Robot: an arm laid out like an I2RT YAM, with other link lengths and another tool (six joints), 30 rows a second.
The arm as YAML. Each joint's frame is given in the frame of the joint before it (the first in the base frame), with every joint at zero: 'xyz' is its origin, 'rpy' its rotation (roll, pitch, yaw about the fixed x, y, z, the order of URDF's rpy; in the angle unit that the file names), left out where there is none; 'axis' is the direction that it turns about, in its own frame. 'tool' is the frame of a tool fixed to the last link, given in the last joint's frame.
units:
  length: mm
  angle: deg
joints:
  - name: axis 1
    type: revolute
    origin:
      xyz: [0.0, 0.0, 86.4]
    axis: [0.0, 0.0, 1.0]
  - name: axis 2
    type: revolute
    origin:
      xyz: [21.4, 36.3, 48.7]
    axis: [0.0, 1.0, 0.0]
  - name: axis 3
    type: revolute
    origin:
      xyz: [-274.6, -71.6, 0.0]
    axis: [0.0, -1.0, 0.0]
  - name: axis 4
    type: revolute
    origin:
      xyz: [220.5, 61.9, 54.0]
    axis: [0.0, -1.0, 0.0]
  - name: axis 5
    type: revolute
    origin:
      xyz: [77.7, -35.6, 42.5]
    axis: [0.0, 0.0, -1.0]
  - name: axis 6
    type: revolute
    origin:
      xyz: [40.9, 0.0, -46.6]
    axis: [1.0, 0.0, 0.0]
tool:
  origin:
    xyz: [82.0, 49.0, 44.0]
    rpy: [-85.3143, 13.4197, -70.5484]
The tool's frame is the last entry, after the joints.
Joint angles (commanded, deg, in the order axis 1, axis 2, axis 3, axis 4, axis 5, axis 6), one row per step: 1.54, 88.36, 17.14, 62.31, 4.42, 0.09; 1.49, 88.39, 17.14, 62.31, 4.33, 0.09; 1.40, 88.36, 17.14, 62.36, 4.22, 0.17; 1.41, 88.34, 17.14, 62.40, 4.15, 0.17; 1.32, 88.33, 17.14, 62.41, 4.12, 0.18; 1.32, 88.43, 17.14, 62.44, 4.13, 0.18; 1.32, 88.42, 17.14, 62.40, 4.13, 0.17; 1.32, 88.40, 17.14, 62.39, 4.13, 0.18; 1.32, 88.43, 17.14, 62.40, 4.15, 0.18; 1.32, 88.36, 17.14, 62.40, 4.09, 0.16; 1.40, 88.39, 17.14, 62.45, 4.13, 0.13; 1.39, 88.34, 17.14, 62.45, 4.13, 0.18; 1.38, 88.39, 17.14, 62.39, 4.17, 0.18; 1.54, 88.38, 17.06, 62.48, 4.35, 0.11; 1.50, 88.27, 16.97, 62.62, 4.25, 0.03; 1.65, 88.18, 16.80, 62.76, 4.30, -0.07; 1.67, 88.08, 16.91, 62.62, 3.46, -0.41; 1.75, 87.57, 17.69, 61.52, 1.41, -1.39; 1.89, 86.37, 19.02, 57.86, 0.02, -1.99; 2.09, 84.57, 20.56, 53.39, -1.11, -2.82
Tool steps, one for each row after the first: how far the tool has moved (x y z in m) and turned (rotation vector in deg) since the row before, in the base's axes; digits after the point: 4 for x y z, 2 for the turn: 0.0000, -0.0001, -0.0002, 0.01, 0.03, 0.04; -0.0001, -0.0004, 0.0004, 0.10, -0.08, 0.01; -0.0001, 0.0002, 0.0003, 0.01, -0.06, 0.08; 0.0000, -0.0005, 0.0001, 0.01, -0.02, -0.06; 0.0002, 0.0000, -0.0005, 0.00, 0.07, -0.01; 0.0000, 0.0000, -0.0001, -0.01, 0.03, 0.00; 0.0000, 0.0000, 0.0001, 0.01, -0.01, 0.00; 0.0001, 0.0000, -0.0001, 0.00, 0.02, -0.02; -0.0002, 0.0001, 0.0004, -0.01, -0.07, 0.06; 0.0000, 0.0004, 0.0000, -0.04, -0.02, 0.05; -0.0001, -0.0001, 0.0003, 0.05, -0.05, -0.02; 0.0001, -0.0001, -0.0005, -0.01, 0.11, -0.05; -0.0003, 0.0006, -0.0002, -0.10, -0.02, -0.01; -0.0005, 0.0000, 0.0005, -0.06, -0.16, 0.07; -0.0008, 0.0008, -0.0001, -0.10, -0.06, 0.12; -0.0005, 0.0022, 0.0005, -0.21, -0.05, 0.90; -0.0001, 0.0057, 0.0028, -0.66, -0.17, 2.25; 0.0011, 0.0043, 0.0011, -0.41, 1.12, 1.61; 0.0004, 0.0042, 0.0029, -0.66, 1.10, 1.46
